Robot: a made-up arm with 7 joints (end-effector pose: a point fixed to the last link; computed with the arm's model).
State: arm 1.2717 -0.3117 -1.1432 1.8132 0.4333 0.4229 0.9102
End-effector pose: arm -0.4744 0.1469 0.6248 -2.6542 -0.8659 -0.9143
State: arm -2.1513 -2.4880 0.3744 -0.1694 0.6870 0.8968 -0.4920
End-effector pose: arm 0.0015 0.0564 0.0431 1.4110 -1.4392 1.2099
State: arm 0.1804 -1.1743 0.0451 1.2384 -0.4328 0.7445 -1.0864
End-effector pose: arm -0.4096 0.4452 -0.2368 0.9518 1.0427 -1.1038
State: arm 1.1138 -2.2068 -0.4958 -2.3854 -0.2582 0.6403 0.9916
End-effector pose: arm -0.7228 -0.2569 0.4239 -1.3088 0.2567 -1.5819
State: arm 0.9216 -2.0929 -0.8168 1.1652 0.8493 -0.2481 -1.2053
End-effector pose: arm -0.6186 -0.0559 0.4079 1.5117 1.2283 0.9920
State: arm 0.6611 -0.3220 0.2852 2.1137 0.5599 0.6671 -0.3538
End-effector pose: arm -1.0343 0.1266 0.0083 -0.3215 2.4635 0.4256
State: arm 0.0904 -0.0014 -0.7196 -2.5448 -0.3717 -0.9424 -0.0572
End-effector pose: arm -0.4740 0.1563 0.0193 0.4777 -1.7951 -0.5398
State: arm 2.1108 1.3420 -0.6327 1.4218 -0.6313 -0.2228 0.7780
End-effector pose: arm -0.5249 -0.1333 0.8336 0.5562 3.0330 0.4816
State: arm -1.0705 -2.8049 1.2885 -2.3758 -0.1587 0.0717 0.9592
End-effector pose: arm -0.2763 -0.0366 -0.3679 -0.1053 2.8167 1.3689
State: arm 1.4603 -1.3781 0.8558 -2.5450 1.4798 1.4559 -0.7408
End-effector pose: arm -0.3873 -0.0694 0.6432 -0.4452 -1.1315 -1.1826
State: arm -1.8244 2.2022 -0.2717 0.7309 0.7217 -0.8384 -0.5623
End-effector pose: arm 0.2555 -0.2336 -0.3864 0.7203 0.6456 -2.8325
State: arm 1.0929 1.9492 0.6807 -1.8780 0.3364 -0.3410 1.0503
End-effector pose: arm -0.4703 -0.1528 0.1840 1.1920 -0.0802 -2.5568
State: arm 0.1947 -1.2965 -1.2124 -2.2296 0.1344 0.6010 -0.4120
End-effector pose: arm -0.7667 -0.2615 -0.1291 -0.4678 0.6725 2.8657
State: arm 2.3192 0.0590 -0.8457 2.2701 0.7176 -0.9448 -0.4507
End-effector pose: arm -0.0637 -0.0492 0.4108 -0.4476 -0.1124 -1.5772
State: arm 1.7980 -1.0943 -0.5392 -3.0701 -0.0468 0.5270 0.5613
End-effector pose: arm -0.1343 -0.1687 0.7280 -1.7245 -0.6316 -0.6002
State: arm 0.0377 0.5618 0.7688 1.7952 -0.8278 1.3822 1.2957
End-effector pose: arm -0.4093 -0.4062 -0.3767 -1.3946 0.3940 0.9481
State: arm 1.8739 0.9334 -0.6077 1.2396 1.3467 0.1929 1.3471
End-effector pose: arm -0.3840 -0.0901 0.6022 -0.8795 -1.6004 -0.1481
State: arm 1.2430 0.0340 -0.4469 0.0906 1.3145 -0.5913 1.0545
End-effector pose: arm -0.5686 0.0145 0.5214 -1.2685 -2.6154 -0.8259
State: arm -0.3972 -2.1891 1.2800 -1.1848 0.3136 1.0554 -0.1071
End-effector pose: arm -0.4072 0.0064 -0.1264 0.6554 -2.1518 -0.8573
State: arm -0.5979 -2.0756 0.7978 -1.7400 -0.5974 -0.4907 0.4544
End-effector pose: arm -0.3479 0.0724 -0.1522 0.7127 -2.4236 -0.3135
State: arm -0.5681 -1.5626 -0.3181 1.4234 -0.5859 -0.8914 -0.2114
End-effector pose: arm -0.6680 0.1409 -0.2435 0.8296 1.1127 1.6212
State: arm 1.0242 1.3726 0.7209 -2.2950 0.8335 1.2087 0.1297
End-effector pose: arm -0.8457 0.0121 0.3160 0.3959 -1.7683 2.1409
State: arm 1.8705 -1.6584 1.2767 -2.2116 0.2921 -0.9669 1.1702
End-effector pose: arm -0.5596 0.1714 0.5397 0.7324 0.6385 0.5643
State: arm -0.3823 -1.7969 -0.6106 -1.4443 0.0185 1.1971 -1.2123
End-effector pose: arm -0.5254 -0.2962 -0.4703 -1.3471 0.2432 1.7227
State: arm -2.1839 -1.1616 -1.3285 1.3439 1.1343 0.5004 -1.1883
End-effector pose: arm 0.1593 0.0002 -0.3594 -0.7131 -0.9979 1.0076
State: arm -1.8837 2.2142 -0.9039 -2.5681 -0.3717 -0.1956 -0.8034
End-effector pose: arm 0.4653 0.0017 -0.3105 1.1873 1.8738 -1.4294
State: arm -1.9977 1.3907 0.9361 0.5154 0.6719 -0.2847 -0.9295
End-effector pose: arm 0.0116 -0.3345 -0.3318 -0.1417 -0.0234 2.5012
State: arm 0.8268 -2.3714 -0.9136 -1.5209 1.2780 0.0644 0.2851
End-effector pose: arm -0.4938 -0.1012 0.1993 2.4853 0.5847 -1.5853
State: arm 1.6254 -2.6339 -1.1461 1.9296 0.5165 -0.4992 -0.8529
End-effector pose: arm -0.5193 -0.1963 0.5952 2.1388 0.0434 0.8085
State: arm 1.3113 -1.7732 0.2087 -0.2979 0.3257 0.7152 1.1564
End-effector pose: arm -0.3776 0.1546 0.2103 1.0509 -0.0007 -0.1858
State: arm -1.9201 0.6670 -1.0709 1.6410 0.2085 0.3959 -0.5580
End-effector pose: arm 0.5818 0.0770 -0.2768 -0.1516 -0.5110 -0.4207
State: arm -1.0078 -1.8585 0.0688 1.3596 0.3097 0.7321 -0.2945
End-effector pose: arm -0.2800 0.3863 -0.3440 0.8154 -0.0616 1.0868
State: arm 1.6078 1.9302 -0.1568 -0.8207 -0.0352 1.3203 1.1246
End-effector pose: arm -0.6072 0.1436 0.3917 0.3066 -1.1474 2.5528
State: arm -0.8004 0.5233 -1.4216 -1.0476 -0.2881 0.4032 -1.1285
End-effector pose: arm -0.3258 0.0032 -0.0941 2.2410 -1.5346 -0.6878
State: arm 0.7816 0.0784 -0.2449 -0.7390 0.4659 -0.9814 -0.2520
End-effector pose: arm -0.8805 0.1827 0.0430 -0.1059 1.4292 -0.2364
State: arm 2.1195 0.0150 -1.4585 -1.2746 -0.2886 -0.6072 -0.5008
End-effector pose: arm -0.0772 0.0527 0.2689 0.2586 1.2539 -2.0141
